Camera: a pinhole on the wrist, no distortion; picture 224 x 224 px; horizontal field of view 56.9 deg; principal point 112.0 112.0 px. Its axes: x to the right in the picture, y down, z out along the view. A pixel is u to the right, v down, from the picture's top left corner.
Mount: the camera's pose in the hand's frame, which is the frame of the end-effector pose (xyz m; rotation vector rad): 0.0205 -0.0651 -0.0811 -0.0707 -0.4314 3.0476
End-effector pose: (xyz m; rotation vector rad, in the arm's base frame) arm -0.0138 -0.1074 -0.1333 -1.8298 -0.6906 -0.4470
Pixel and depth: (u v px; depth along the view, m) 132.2 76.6 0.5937
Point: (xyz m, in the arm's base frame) -0.1569 0.3912 -0.2611
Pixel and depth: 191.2 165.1 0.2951
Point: -0.2405 0.0842 -0.1112
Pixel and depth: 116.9 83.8 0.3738
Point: -0.1019 0.1941 -0.1540
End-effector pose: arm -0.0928 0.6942 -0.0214 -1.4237 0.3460 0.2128
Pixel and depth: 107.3 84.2 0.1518
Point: -0.0391 0.7505 0.0615
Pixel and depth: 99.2 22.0 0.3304
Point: -0.0275 0.9631 0.0159
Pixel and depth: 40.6 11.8 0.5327
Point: 0.1301 1.1886 -0.0552
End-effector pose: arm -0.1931 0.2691 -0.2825 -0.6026 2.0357 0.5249
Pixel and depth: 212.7 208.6 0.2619
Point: 0.0993 0.1776 -0.2676
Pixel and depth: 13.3 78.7 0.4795
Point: 0.0543 0.3482 -0.6956
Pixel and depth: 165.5 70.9 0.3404
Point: 0.0685 0.3676 -0.3501
